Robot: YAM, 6 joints.
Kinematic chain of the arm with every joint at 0, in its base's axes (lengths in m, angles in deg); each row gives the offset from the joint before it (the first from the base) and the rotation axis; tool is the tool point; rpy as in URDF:
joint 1: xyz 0 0 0.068 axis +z
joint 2: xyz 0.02 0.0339 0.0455 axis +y
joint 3: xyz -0.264 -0.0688 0 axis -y
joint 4: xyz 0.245 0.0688 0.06 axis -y
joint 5: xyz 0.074 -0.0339 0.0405 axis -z
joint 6: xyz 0.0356 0 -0.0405 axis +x
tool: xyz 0 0 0 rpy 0 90 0
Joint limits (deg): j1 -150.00..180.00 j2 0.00..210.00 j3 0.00..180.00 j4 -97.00..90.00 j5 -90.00..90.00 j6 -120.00..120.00
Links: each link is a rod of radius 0.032 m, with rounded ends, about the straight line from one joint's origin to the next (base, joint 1, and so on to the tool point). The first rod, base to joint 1, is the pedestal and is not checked.
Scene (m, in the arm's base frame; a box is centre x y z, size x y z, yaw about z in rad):
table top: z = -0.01
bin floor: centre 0.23 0.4 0 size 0.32 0.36 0.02 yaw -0.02
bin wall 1: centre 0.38 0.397 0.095 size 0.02 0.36 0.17 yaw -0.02
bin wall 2: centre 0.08 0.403 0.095 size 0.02 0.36 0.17 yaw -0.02
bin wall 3: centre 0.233 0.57 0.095 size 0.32 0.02 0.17 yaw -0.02
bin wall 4: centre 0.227 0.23 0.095 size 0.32 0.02 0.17 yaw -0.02
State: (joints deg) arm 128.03 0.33 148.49 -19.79 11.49 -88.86
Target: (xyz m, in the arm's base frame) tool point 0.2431 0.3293 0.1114
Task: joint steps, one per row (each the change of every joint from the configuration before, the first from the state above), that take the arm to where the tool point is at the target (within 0.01 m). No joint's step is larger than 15 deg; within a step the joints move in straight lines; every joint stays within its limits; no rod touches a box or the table.
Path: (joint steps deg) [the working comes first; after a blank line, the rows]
Joints at the target: 54.84 120.91 77.18 -27.39 14.89 -88.86
Straight joint move there: clear.

1: -8.13 13.40 -7.92 -0.84 0.38 0.00
2: -8.13 13.40 -7.93 -0.85 0.38 0.00
3: -8.14 13.39 -7.92 -0.84 0.37 0.00
4: -8.13 13.40 -7.92 -0.85 0.38 0.00
5: -8.13 13.40 -7.93 -0.84 0.38 0.00
6: -8.13 13.40 -7.92 -0.85 0.38 0.00
7: -8.13 13.40 -7.92 -0.84 0.37 0.00
8: -8.13 13.40 -7.93 -0.84 0.38 0.00
9: -8.14 13.39 -7.92 -0.85 0.38 0.00

